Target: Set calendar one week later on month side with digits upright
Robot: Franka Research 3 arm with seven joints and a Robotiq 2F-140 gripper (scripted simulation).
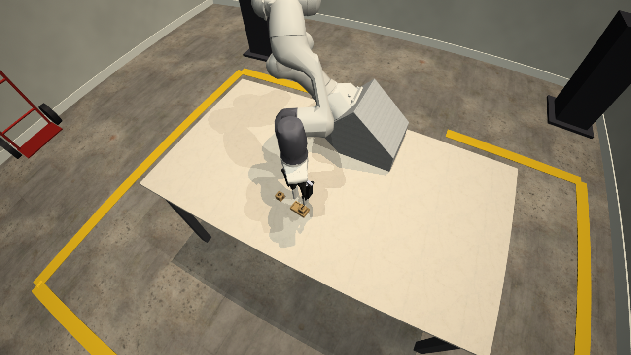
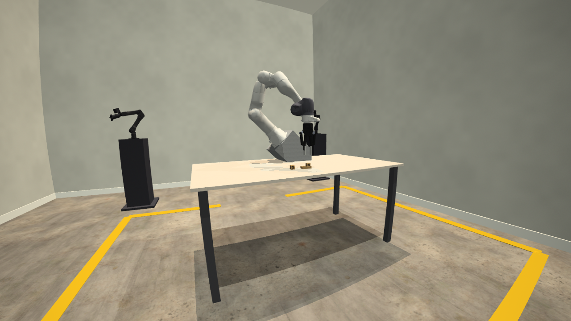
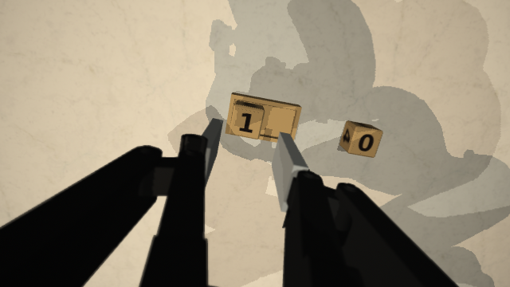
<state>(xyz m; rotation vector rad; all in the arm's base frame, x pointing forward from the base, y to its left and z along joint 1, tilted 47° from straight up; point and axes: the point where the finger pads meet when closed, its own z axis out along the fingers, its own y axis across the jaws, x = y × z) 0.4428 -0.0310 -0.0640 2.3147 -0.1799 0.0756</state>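
Right now my hand is 12 cm above the wooden tray and 2 cm to the left of it. The rest, counted from my hand: wooden digit cube 12 cm to the right, 12 cm below, 2 cm behind.
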